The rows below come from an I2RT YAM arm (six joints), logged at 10 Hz.
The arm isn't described. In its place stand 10 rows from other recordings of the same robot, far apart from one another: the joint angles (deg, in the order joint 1, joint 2, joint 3, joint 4, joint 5, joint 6), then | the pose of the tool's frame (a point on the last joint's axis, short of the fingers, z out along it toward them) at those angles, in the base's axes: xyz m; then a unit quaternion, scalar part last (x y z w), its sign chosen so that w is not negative.
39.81 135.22 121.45 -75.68 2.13 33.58 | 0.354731 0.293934 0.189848 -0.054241 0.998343 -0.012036 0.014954
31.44 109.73 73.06 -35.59 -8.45 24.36 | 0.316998 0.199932 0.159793 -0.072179 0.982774 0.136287 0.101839
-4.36 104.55 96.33 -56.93 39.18 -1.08 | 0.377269 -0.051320 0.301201 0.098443 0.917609 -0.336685 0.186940
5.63 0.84 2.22 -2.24 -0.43 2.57 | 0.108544 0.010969 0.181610 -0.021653 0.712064 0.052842 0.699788
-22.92 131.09 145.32 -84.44 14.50 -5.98 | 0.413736 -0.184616 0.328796 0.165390 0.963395 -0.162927 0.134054
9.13 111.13 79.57 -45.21 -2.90 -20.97 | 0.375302 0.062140 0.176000 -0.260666 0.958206 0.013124 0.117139
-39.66 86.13 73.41 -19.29 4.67 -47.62 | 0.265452 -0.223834 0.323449 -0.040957 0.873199 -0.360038 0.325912
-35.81 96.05 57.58 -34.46 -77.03 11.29 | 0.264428 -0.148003 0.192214 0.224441 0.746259 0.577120 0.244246
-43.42 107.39 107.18 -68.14 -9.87 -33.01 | 0.283370 -0.259755 0.323158 0.072685 0.975995 -0.049364 0.199284
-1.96 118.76 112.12 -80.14 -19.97 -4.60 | 0.403532 -0.001644 0.268913 -0.027549 0.984091 0.171455 0.037542
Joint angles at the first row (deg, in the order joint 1, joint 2, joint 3, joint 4, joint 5, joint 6):
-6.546 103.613 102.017 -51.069 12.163 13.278
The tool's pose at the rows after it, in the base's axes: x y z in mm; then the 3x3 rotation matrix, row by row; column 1 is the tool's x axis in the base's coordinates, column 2 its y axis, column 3 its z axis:
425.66, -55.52, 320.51; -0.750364, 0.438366, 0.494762; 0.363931, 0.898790, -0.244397; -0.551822, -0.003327, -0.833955
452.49, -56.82, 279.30; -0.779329, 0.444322, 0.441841; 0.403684, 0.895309, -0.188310; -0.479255, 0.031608, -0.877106
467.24, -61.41, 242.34; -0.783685, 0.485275, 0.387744; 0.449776, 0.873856, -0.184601; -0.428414, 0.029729, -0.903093
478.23, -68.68, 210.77; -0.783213, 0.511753, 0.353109; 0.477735, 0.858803, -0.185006; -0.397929, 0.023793, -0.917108
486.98, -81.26, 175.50; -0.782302, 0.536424, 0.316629; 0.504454, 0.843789, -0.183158; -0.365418, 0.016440, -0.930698
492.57, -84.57, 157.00; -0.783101, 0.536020, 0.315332; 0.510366, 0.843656, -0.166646; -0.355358, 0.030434, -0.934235
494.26, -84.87, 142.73; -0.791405, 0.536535, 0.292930; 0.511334, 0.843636, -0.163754; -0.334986, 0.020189, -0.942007
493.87, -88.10, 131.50; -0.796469, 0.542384, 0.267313; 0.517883, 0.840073, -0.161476; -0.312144, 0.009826, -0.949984
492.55, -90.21, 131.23; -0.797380, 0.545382, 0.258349; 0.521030, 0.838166, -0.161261; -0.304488, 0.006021, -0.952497
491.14, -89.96, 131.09; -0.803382, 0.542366, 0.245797; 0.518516, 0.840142, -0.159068; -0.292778, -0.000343, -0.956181
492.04, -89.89, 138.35; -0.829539, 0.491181, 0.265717; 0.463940, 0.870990, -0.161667; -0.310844, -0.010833, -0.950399
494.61, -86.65, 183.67; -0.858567, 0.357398, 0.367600; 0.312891, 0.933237, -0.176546; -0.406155, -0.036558, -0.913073
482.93, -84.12, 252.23; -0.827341, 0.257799, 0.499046; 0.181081, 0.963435, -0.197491; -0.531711, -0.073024, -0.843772
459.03, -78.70, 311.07; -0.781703, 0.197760, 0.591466; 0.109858, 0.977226, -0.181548; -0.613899, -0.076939, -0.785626
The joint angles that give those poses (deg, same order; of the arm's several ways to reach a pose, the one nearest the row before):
-6.546 113.688 113.164 -57.560 10.743 16.317
-6.546 120.901 115.349 -56.752 7.858 18.371
-6.896 125.819 115.327 -55.242 7.858 20.841
-7.595 129.972 115.328 -53.145 7.858 21.933
-8.929 134.474 115.305 -50.697 7.573 22.348
-9.278 136.859 115.309 -48.557 6.524 22.327
-9.278 138.583 115.304 -48.204 6.568 22.305
-9.649 139.896 115.285 -48.381 6.568 22.305
-9.913 139.894 115.284 -48.883 6.568 22.239
-9.912 139.873 115.305 -49.692 6.568 22.021
-9.890 139.174 115.570 -49.452 6.524 18.459
-9.475 135.175 117.909 -49.517 6.524 9.693
-9.410 127.635 119.002 -49.495 6.502 2.502
-9.366 120.071 119.000 -50.959 4.754 -1.082

